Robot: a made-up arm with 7 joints.
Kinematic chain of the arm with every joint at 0, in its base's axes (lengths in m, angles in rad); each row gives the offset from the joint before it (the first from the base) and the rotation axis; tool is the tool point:
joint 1: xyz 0 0 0.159 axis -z
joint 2: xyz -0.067 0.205 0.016 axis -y
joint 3: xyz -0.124 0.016 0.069 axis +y
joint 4: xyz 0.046 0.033 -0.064 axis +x
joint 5: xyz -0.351 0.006 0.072 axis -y
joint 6: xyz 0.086 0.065 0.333 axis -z
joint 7: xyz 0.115 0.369 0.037 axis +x
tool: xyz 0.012 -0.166 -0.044
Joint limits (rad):
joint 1: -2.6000..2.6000
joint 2: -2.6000..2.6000
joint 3: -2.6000..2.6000
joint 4: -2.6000..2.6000
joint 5: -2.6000..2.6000
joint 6: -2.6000..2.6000
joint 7: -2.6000..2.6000
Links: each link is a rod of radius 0.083 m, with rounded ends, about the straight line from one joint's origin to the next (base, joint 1, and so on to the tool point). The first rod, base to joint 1, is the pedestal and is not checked.
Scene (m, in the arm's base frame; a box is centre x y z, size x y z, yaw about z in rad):
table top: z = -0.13
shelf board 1: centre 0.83 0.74 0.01 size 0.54 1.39 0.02 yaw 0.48
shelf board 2: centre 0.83 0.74 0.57 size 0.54 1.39 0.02 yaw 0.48
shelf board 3: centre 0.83 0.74 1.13 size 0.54 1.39 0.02 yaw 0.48
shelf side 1: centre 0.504 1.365 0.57 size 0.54 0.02 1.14 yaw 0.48
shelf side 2: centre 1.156 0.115 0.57 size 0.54 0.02 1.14 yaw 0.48
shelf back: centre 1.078 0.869 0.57 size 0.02 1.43 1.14 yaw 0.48
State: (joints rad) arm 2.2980 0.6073 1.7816 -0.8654 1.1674 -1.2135 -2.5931
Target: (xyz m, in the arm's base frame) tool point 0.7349 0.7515 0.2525
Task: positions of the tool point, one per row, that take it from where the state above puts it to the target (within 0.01 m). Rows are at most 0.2 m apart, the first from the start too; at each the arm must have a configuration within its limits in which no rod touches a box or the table.
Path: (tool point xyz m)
1: 0.8903 0.4124 0.8864
2: 0.8239 0.4421 0.9230
3: 0.7444 0.4410 0.9411
4: 0.6630 0.4121 0.9338
5: 0.5878 0.3633 0.8976
6: 0.5231 0.3038 0.8323
7: 0.5066 0.3387 0.7428
8: 0.4816 0.3868 0.6358
9: 0.4421 0.4408 0.5155
10: 0.3849 0.4916 0.3861
11: 0.3103 0.5304 0.2525
12: 0.4581 0.6027 0.2794
13: 0.6037 0.6800 0.2774
14: 0.7349 0.7515 0.2525

